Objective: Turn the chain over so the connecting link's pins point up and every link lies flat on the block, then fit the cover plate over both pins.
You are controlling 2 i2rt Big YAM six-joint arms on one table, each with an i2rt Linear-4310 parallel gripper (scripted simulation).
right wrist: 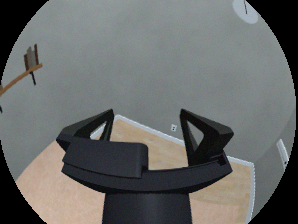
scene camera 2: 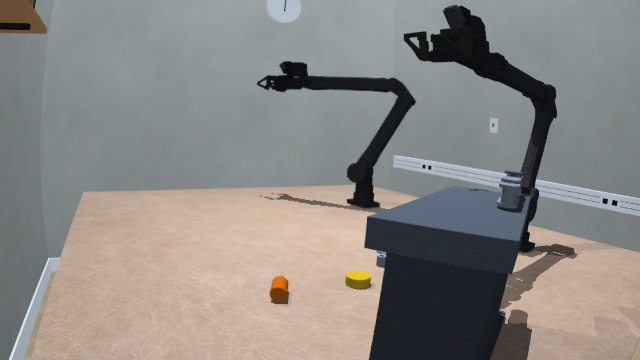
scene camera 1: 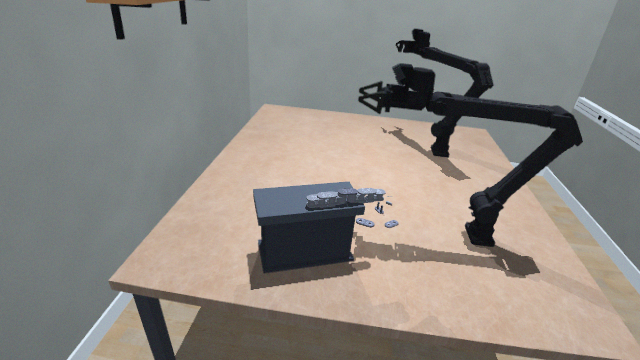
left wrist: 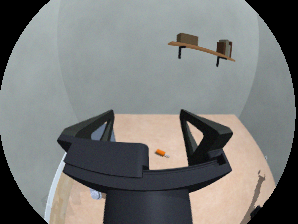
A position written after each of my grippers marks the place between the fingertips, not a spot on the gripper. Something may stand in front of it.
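My left gripper (scene camera 1: 358,94) is visible to me in scene camera 1, and again in scene camera 2, where I see the gripper (scene camera 2: 421,34), and in the left wrist view, where the same gripper (left wrist: 146,113) appears. The right wrist view gives me my right gripper (right wrist: 146,112). There is a dark block too, and I see the block (scene camera 1: 313,239) in scene camera 1 and the block (scene camera 2: 422,302) in scene camera 2.
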